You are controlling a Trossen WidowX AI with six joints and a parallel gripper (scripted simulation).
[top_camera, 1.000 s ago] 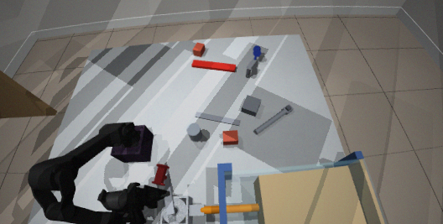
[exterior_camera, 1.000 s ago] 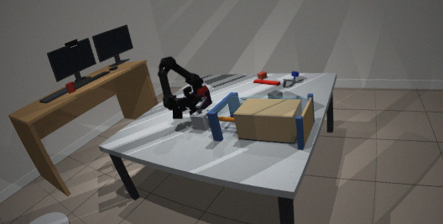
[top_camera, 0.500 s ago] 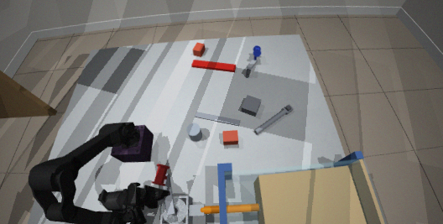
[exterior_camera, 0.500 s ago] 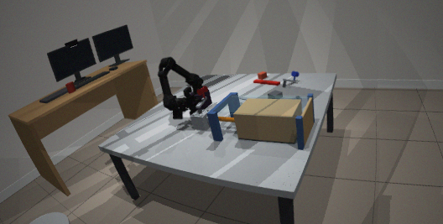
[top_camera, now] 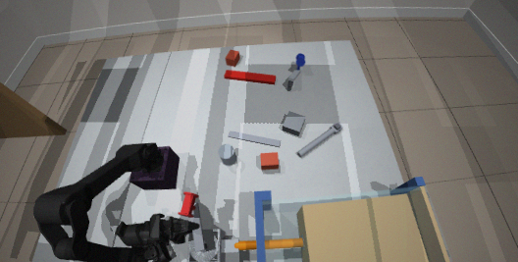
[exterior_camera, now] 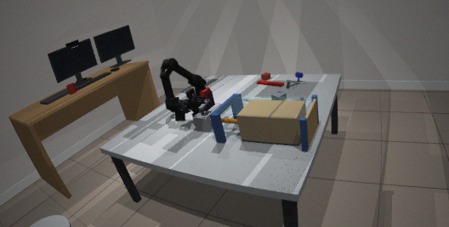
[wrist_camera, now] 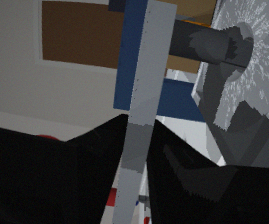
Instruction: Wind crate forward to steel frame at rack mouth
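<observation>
Right now my gripper tip is 50 mm to the right of the red knob, 40 mm below it and 20 mm past it. Round my gripper tip: red-knobbed handle: 10 mm to the left, 10 mm behind, 10 mm above; then grey winch: 100 mm below, 60 mm to the right, 20 mm behind; then blue steel frame: 160 mm ahead, 60 mm to the right, 20 mm below.
</observation>
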